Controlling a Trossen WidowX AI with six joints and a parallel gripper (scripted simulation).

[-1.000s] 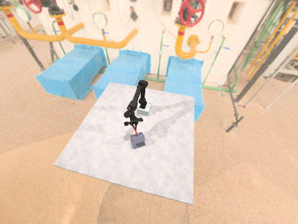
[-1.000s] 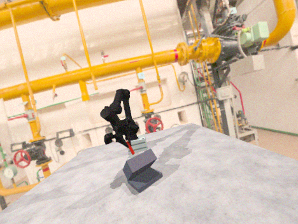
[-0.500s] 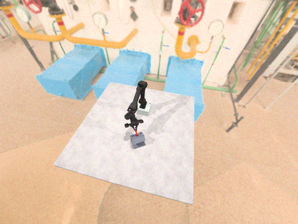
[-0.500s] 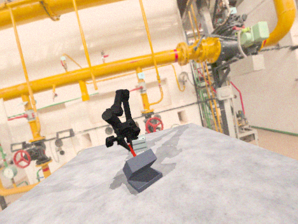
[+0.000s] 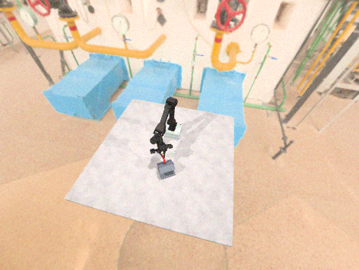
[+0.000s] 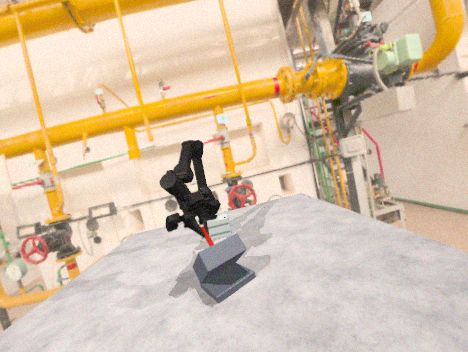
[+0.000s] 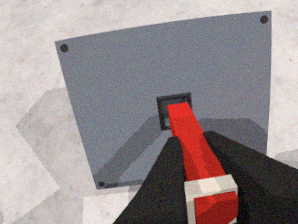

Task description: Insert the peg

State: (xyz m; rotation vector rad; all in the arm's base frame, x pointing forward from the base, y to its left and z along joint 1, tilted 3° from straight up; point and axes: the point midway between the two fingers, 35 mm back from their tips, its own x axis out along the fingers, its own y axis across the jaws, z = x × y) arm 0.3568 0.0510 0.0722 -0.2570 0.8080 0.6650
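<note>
The red peg lies 1 cm behind my gripper tip, 1 cm to the right of it and 1 cm above it. The rest, counted from my gripper tip: grey sloped panel (3 cm ahead, 3 cm to the left, 6 cm below).
</note>
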